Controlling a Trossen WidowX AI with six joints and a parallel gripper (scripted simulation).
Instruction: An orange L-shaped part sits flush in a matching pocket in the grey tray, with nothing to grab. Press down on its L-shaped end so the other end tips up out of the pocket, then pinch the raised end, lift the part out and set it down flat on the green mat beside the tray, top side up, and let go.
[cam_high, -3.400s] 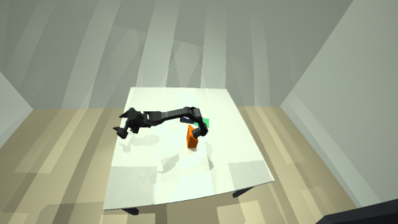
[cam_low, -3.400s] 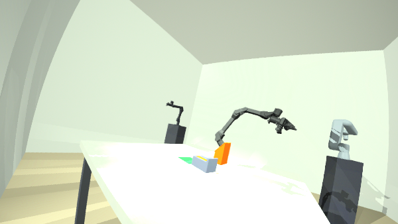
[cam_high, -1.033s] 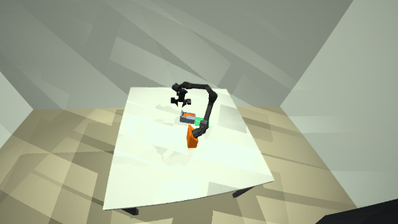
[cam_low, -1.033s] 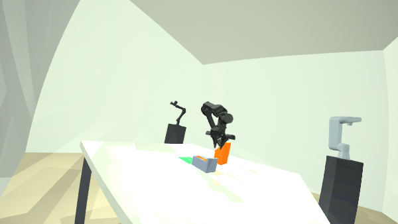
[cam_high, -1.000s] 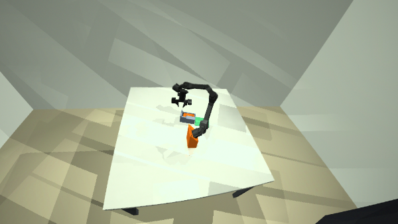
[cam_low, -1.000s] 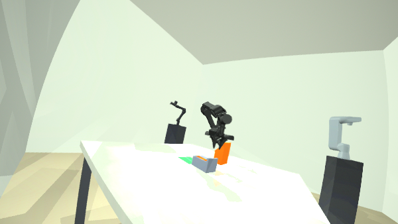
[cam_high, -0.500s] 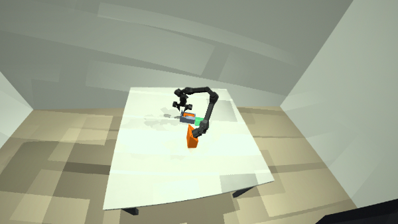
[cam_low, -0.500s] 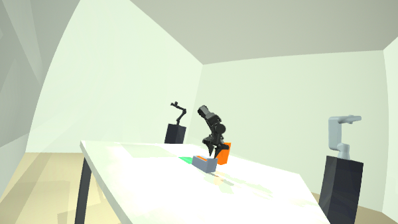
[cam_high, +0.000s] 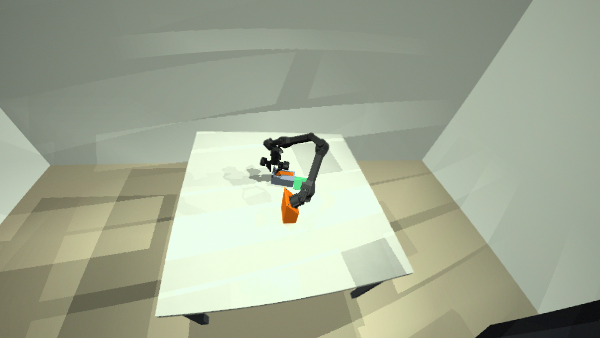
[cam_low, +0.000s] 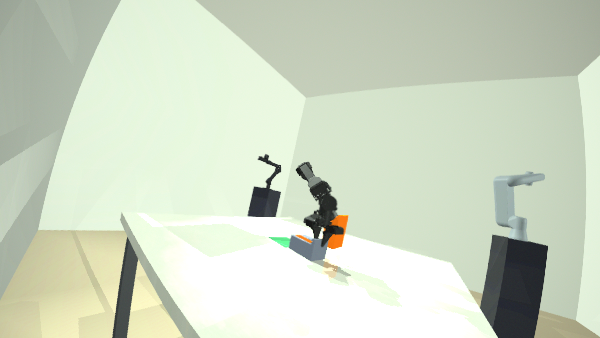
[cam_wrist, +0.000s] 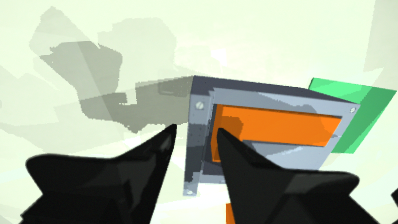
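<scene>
Right now my gripper tip is 50 mm to the left of the orange L-shaped part, 30 mm past it and 10 mm above it. Round my gripper tip: green mat 210 mm to the right, 90 mm behind, 80 mm below.
</scene>
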